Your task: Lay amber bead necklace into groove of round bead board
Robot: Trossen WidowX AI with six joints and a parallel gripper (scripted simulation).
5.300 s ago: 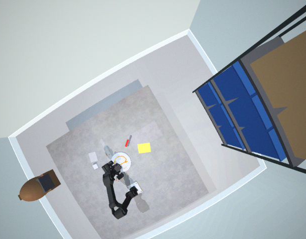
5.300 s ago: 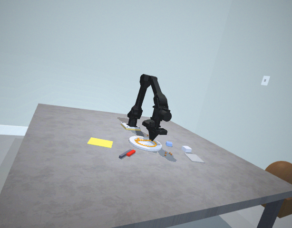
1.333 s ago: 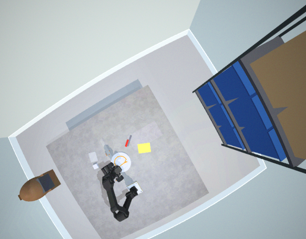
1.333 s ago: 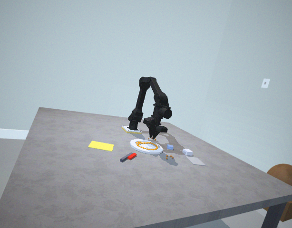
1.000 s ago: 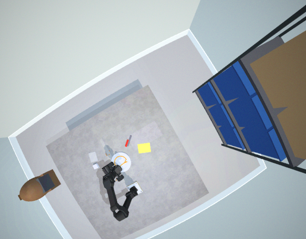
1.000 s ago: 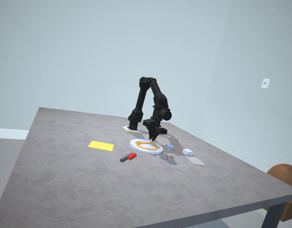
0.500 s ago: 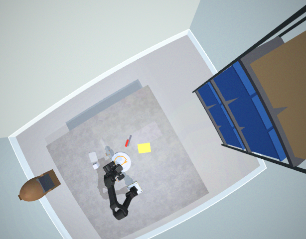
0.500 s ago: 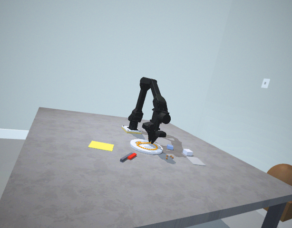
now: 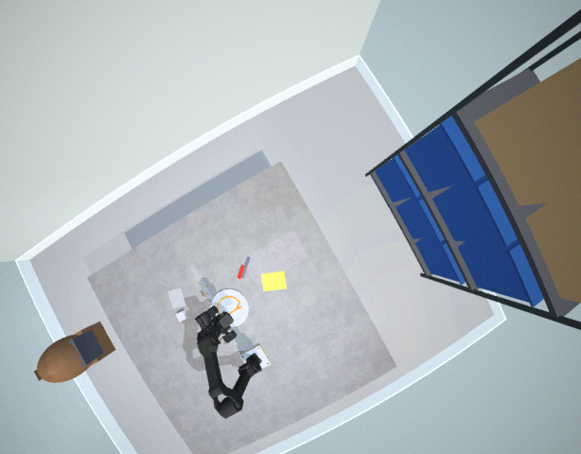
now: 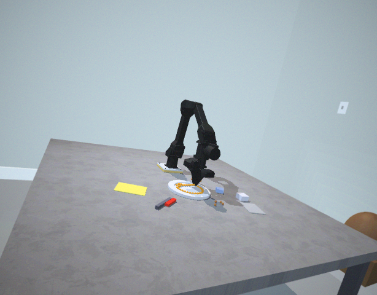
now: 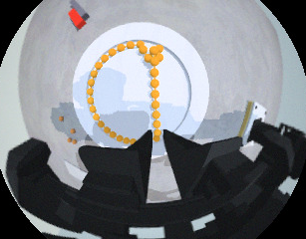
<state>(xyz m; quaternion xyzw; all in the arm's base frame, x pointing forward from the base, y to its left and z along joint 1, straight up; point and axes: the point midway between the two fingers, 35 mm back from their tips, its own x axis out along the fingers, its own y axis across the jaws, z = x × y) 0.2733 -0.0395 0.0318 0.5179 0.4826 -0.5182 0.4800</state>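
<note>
Right now the round white bead board is 5 cm to the right of my gripper tip, 2 cm ahead of it and 1 cm below it. Round my gripper tip: white block: 18 cm to the left, 16 cm ahead; then blue block: 12 cm to the left, 6 cm ahead, 1 cm below; then grey tool: 24 cm to the right, 13 cm ahead, 1 cm below.
</note>
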